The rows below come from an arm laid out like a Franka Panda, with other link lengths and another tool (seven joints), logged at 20 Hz.
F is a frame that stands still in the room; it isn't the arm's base.
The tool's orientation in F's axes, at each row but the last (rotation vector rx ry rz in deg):
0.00, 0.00, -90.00
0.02, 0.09, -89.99
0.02, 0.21, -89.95
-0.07, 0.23, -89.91
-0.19, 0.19, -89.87
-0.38, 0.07, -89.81
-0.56, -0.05, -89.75
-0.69, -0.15, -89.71
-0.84, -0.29, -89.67
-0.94, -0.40, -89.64
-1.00, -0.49, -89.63
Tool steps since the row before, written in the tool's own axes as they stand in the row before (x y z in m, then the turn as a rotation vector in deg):
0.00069, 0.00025, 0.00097, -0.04, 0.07, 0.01
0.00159, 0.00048, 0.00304, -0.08, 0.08, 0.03
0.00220, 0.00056, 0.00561, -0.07, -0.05, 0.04
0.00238, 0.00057, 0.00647, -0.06, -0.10, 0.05
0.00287, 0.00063, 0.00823, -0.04, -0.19, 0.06
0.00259, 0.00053, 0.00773, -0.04, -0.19, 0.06
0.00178, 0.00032, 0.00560, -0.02, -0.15, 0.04
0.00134, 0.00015, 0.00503, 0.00, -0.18, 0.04
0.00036, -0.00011, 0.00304, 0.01, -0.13, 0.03
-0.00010, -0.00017, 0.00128, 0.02, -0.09, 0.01
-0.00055, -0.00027, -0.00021, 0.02, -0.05, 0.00
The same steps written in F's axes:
0.00025, -0.00069, 0.00097, 0.07, 0.04, 0.01
0.00048, -0.00159, 0.00304, 0.08, 0.08, 0.03
0.00057, -0.00221, 0.00560, -0.05, 0.07, 0.04
0.00060, -0.00239, 0.00646, -0.10, 0.06, 0.05
0.00067, -0.00287, 0.00823, -0.19, 0.04, 0.06
0.00058, -0.00256, 0.00774, -0.19, 0.04, 0.06
0.00036, -0.00174, 0.00561, -0.15, 0.02, 0.04
0.00019, -0.00129, 0.00504, -0.18, 0.00, 0.04
-0.00009, -0.00032, 0.00304, -0.13, -0.01, 0.03
-0.00016, 0.00012, 0.00128, -0.09, -0.02, 0.01
-0.00027, 0.00054, -0.00022, -0.05, -0.02, 0.00

